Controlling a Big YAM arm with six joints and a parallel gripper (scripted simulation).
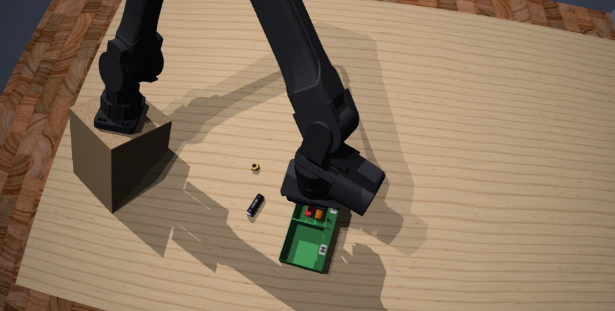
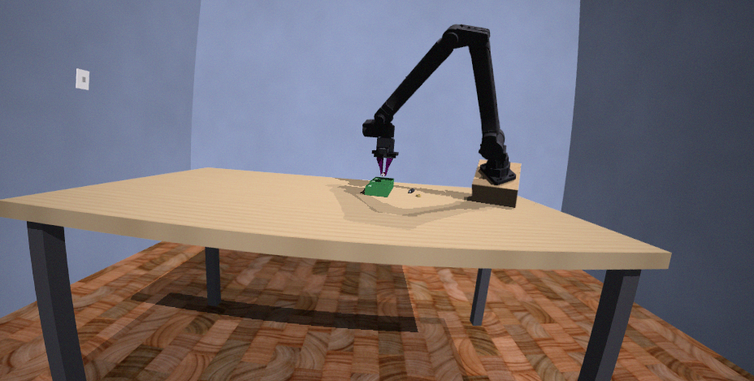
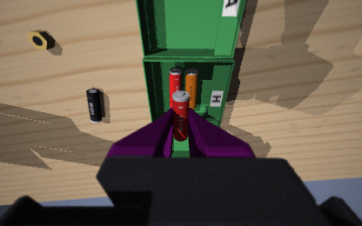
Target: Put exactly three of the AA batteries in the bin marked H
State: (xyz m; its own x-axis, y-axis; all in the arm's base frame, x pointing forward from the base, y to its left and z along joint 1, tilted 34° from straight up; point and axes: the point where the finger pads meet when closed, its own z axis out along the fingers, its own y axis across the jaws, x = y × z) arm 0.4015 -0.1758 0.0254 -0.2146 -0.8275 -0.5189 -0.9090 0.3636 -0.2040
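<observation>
My hand is 50 mm above the green bin and 10 mm short of it. Round my hand: black AA battery 120 mm behind, 60 mm below; then orange AA battery 60 mm below, 10 mm ahead; then yellow nut 130 mm behind, 90 mm to the left, 70 mm below.
</observation>
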